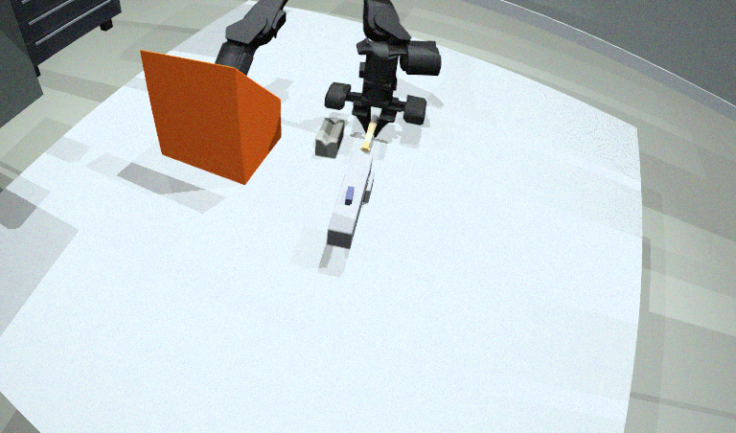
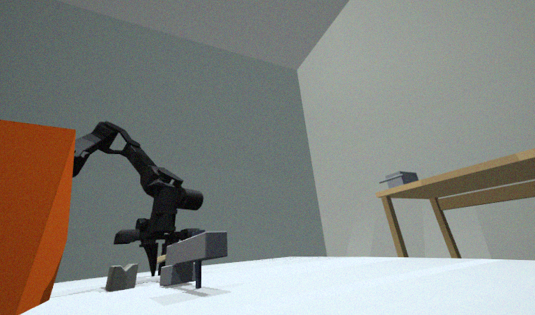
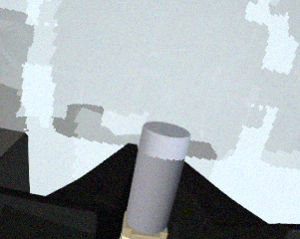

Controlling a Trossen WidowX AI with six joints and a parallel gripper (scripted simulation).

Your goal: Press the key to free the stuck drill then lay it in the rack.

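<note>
Now: gripper tip 4 cm to the left of the drill, 4 cm below it and 1 cm short of it. From my gripper tip the other things lie so: blue key (22 cm to the right, 8 cm ahead, 4 cm above); then rack (6 cm to the right, 6 cm behind, 1 cm above); then housing (19 cm to the right, 7 cm ahead, 4 cm above).
</note>
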